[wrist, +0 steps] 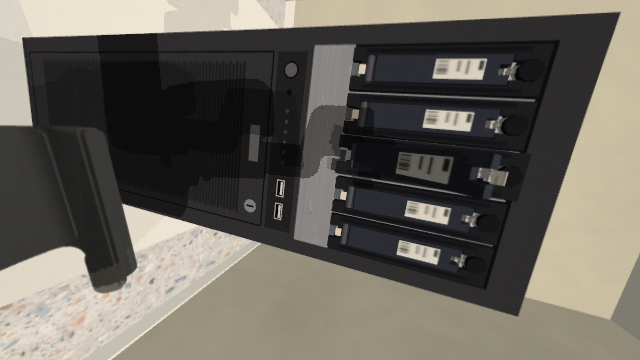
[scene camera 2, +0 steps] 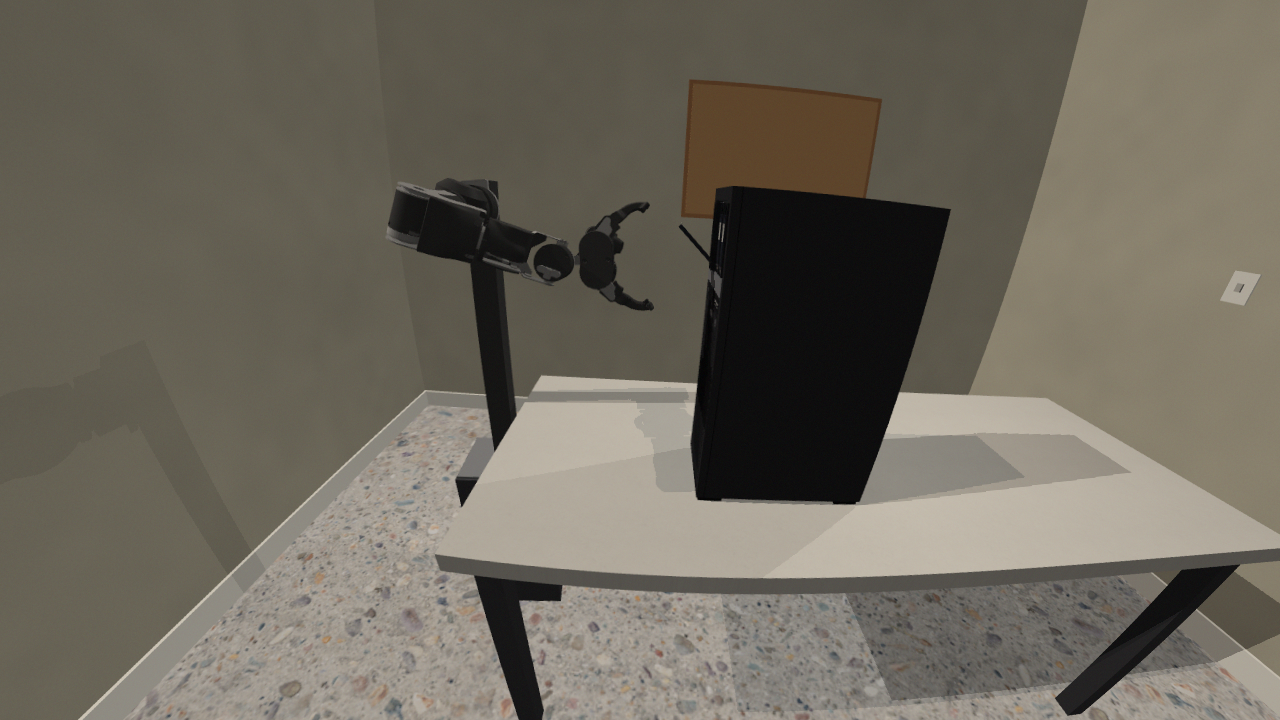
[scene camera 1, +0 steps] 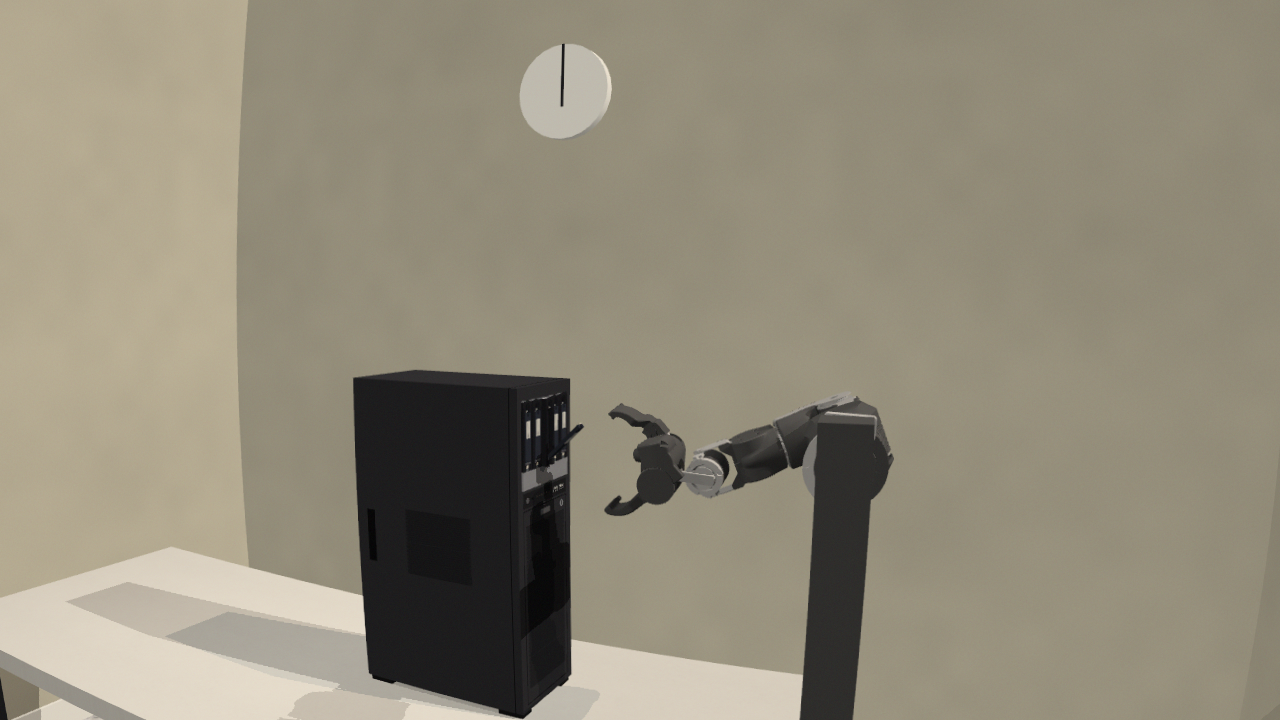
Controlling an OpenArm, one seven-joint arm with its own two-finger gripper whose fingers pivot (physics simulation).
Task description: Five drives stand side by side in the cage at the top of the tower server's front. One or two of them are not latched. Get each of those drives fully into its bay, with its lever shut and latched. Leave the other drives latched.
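Observation:
The black tower server [scene camera 1: 438, 537] [scene camera 2: 805, 358] [wrist: 542, 150] holds five drives side by side. The middle drive's lever [scene camera 1: 566, 441] [scene camera 2: 694, 242] [wrist: 470, 167] stands out from the front, swung open at its top end. Whether the middle drive's body sits fully in its bay cannot be told. In the wrist view the other drives, two above [wrist: 400, 68] [wrist: 395, 117] and two below [wrist: 377, 204] [wrist: 372, 240], have levers lying flat and look latched. My gripper [scene camera 1: 614, 461] [scene camera 2: 648, 257] is open and empty, in front of the cage and apart from the lever; one finger shows at the wrist view's left.
The server stands on a white table [scene camera 1: 268, 662] [scene camera 2: 572, 519]. The arm's dark post [scene camera 1: 836, 573] [scene camera 2: 492, 349] stands at the table's edge, facing the server's front. Below the cage are a bare metal strip [wrist: 320, 200], a button and port panel and a mesh door [wrist: 225, 150].

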